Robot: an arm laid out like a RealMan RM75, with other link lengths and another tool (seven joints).
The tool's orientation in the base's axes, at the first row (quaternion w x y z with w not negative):
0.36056, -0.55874, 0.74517, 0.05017
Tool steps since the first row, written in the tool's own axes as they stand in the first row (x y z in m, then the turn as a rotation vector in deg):
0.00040, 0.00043, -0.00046, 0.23, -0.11, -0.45
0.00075, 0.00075, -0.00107, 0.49, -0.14, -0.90
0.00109, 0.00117, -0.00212, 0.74, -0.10, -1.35
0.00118, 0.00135, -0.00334, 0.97, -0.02, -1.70
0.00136, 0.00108, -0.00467, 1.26, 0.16, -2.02
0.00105, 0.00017, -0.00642, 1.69, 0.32, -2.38
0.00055, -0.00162, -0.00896, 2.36, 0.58, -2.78
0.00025, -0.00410, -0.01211, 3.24, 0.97, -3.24
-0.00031, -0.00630, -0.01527, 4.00, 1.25, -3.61
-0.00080, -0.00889, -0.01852, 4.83, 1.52, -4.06
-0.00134, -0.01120, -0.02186, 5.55, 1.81, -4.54
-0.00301, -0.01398, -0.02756, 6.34, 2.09, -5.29
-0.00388, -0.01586, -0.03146, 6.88, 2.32, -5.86
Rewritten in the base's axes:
-0.00064, -0.00038, -0.00004, -0.15, -0.44, 0.23
-0.00125, -0.00083, 0.00010, -0.37, -0.87, 0.42
-0.00216, -0.00145, 0.00053, -0.65, -1.27, 0.59
-0.00292, -0.00204, 0.00131, -0.91, -1.59, 0.68
-0.00334, -0.00291, 0.00227, -1.26, -1.91, 0.68
-0.00336, -0.00384, 0.00404, -1.62, -2.36, 0.64
-0.00297, -0.00532, 0.00679, -2.11, -2.99, 0.45
-0.00229, -0.00750, 0.01010, -2.78, -3.77, 0.14
-0.00184, -0.00938, 0.01347, -3.29, -4.45, -0.13
-0.00110, -0.01150, 0.01700, -3.83, -5.22, -0.38
-0.00063, -0.01353, 0.02054, -4.40, -5.92, -0.55
-0.00077, -0.01595, 0.02663, -5.09, -6.80, -0.56
-0.00091, -0.01782, 0.03063, -5.63, -7.42, -0.54

